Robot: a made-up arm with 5 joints.
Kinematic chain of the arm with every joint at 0, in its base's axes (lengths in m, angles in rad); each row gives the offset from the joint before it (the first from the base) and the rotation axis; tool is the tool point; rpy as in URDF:
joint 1: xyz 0 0 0.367 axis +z
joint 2: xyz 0 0 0 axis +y
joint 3: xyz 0.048 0 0.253 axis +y
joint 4: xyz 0.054 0 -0.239 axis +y
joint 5: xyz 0.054 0 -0.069 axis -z
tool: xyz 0 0 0 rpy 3.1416 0 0
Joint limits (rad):
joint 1: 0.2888..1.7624
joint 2: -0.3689..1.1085
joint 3: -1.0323..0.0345
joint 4: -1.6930..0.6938
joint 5: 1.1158..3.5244
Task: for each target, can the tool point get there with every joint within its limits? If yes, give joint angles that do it. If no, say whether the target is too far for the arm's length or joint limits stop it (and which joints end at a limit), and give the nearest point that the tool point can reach.
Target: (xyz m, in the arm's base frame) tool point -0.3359 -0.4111 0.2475
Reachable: no: joint limits stop it (at a limit: joint 2, joint 3, joint 4) | nearest point -0.0177 -0.0217 0.2546 | short by 0.503 m
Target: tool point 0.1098 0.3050 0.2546
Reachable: yes | joints 1.2253 0.5800 -0.7577 0.2352 2.7446
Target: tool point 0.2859 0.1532 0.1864
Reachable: yes | joints 0.4919 0.9923 -0.7923 -0.7112 2.7830
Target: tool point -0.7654 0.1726 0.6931
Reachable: no: too far | nearest point -0.0555 0.2862 0.6686 | short by 0.719 m
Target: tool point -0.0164 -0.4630 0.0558
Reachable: no: joint limits stop it (at a limit: joint 2, joint 3) | nearest point -0.0010 -0.0271 0.2526 | short by 0.479 m
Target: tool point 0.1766 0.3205 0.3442
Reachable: yes | joints 1.0671 0.5464 -0.7719 -0.7590 1.3989
